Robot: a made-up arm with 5 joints. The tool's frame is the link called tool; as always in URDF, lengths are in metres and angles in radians.
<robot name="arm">
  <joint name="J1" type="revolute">
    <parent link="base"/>
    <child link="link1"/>
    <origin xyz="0.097 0 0.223"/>
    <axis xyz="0 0 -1"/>
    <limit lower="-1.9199" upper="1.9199"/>
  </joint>
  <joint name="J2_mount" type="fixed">
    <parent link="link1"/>
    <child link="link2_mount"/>
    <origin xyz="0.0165 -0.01 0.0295"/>
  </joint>
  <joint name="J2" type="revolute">
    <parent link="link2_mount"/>
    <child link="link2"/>
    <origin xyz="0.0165 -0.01 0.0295"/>
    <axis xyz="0 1 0"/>
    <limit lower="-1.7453" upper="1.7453"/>
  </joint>
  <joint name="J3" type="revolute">
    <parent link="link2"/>
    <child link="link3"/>
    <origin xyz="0.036 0 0.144"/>
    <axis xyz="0 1 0"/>
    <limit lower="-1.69" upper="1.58"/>
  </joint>
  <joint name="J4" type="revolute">
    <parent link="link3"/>
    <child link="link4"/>
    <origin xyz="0.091 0 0.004"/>
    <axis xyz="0 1 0"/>
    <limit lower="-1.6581" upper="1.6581"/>
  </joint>
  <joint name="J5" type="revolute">
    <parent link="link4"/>
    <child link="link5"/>
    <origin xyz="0.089 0.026 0"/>
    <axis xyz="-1 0 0"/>
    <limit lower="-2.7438" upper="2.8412"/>
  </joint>
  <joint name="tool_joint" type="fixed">
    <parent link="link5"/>
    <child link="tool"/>
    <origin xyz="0 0 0" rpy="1.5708 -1.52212 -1.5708"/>
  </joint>
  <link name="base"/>
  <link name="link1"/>
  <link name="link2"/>
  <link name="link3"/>
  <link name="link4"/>
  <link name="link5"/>
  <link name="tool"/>
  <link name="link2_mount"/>
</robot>
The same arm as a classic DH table. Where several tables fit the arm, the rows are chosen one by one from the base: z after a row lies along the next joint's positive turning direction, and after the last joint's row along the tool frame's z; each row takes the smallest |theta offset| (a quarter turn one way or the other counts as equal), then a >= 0, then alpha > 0; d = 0 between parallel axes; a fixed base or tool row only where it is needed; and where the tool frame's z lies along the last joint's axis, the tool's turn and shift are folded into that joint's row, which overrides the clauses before.
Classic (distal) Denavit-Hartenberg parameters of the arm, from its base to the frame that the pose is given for. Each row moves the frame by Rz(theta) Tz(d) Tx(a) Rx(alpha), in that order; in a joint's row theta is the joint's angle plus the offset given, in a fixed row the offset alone. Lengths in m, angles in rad.
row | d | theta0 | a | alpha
base (fixed) | 0 | 0 | 0.097 | 3.1416
J1 | -0.282 | 0 | 0.033 | 1.5708
J2 | 0 | -1.3258 | 0.1484 | 0
J3 | 0 | 1.2819 | 0.0911 | 0
J4 | 0.006 | -1.5269 | 0 | 1.5708
J5 | -0.089 | -0.0487 | 0 | 0
Joint limits (rad, base to tool): -1.9199..1.9199 -1.7453..1.7453 -1.69..1.58 -1.6581..1.6581 -2.7438..2.8412

